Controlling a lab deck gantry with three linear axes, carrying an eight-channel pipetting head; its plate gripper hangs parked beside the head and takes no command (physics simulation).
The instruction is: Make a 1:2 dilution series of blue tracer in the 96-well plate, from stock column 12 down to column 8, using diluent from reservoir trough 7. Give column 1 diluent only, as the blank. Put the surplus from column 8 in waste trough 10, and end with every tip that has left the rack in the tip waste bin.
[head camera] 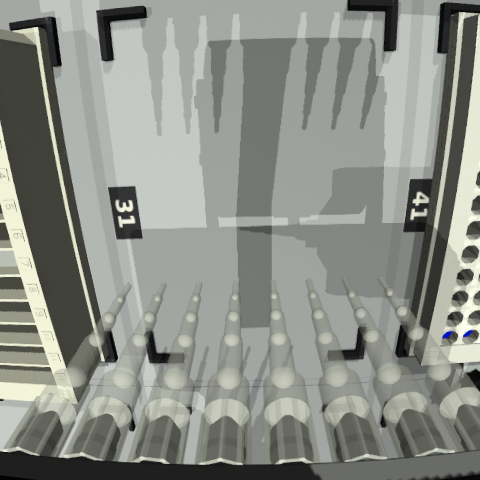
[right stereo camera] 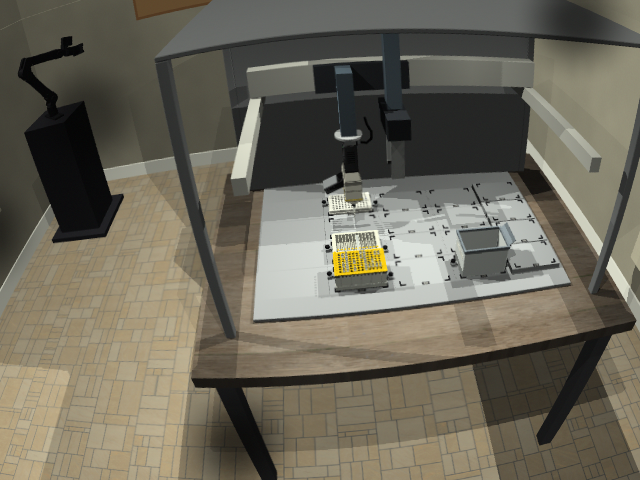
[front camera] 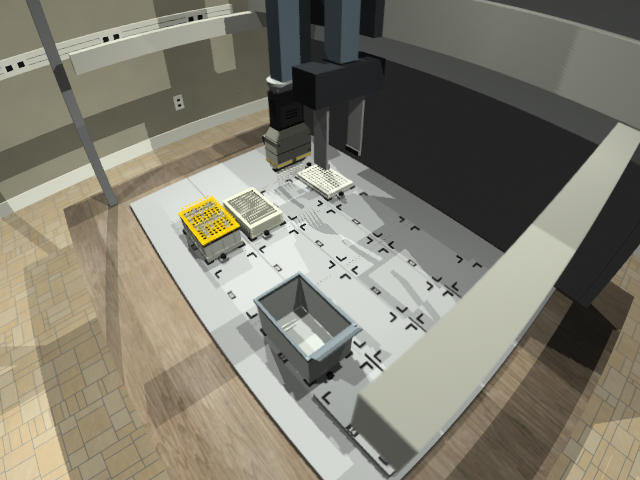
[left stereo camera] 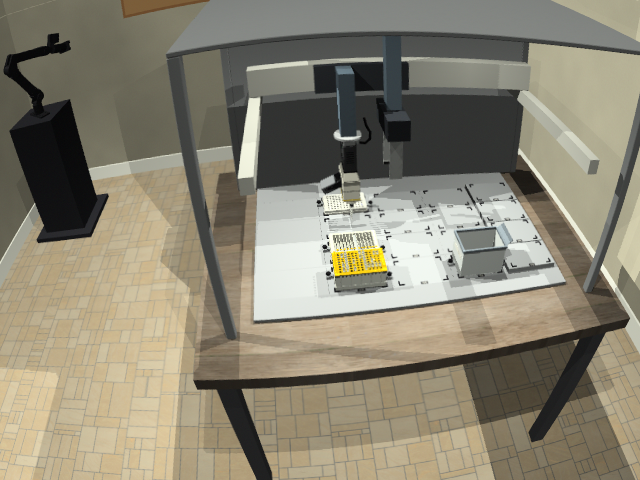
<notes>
In view: a grey post [right stereo camera: 164, 69].
</notes>
